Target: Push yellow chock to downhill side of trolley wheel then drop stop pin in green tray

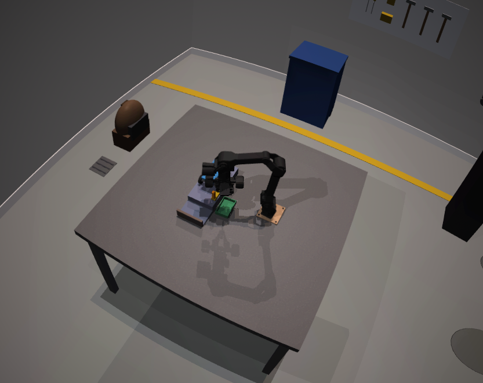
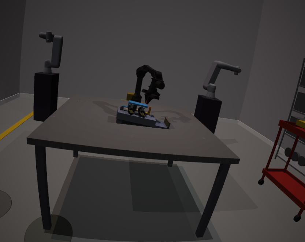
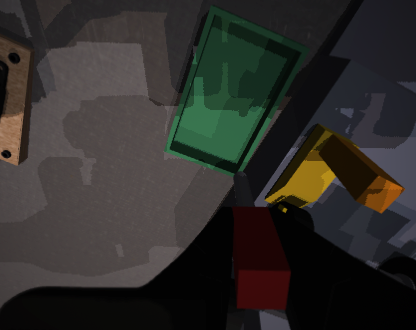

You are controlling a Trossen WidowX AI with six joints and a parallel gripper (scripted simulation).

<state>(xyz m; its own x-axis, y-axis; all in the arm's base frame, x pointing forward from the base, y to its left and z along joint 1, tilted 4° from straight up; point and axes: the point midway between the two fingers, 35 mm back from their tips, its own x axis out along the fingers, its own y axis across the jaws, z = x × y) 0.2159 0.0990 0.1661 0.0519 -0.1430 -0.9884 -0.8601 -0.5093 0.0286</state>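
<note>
Right now the red-headed stop pin is right at my gripper tip. Also, from my gripper tip: green tray (14 cm below, 1 cm behind); then blue trolley (11 cm ahead, 8 cm to the right, 3 cm below); then yellow chock (5 cm below, 5 cm ahead, 1 cm to the left).
</note>
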